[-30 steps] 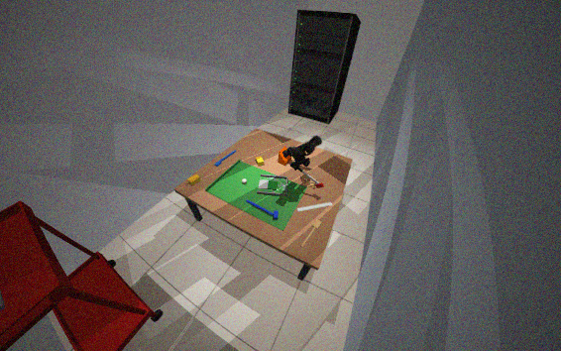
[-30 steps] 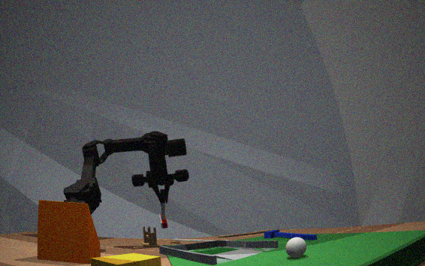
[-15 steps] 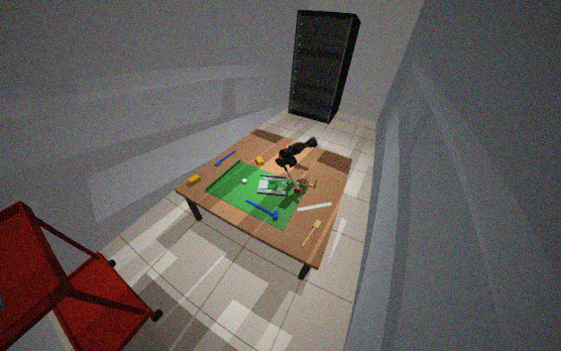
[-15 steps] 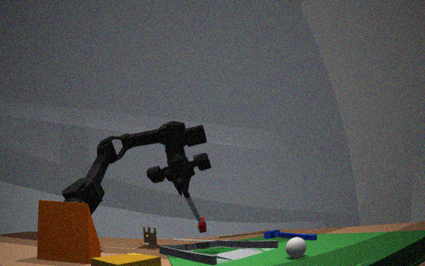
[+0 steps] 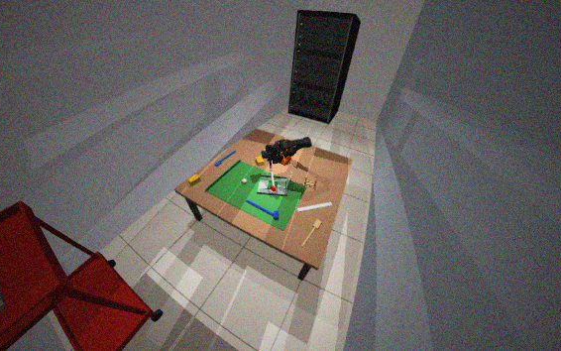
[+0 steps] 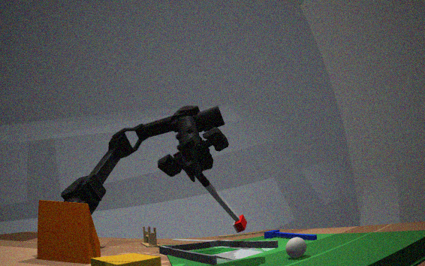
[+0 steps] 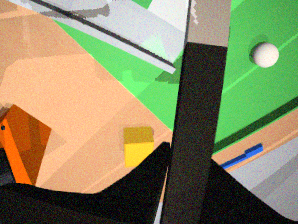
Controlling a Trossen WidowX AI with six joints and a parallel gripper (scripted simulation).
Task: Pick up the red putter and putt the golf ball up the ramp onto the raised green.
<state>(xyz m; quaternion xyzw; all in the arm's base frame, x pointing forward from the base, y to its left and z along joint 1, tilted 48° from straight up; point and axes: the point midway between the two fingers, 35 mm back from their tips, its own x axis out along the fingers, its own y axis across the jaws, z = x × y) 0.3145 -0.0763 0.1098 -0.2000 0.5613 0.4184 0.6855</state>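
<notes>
The red putter lies 90 mm to the left of my gripper tip, 70 mm ahead of it and 50 mm below it. The rest, counted from my gripper tip: green mat (200 mm below, 170 mm ahead, 10 mm to the left); then white golf ball (170 mm below, 170 mm ahead, 130 mm to the right); then blue putter (310 mm ahead, 180 mm below, 170 mm to the left).
</notes>
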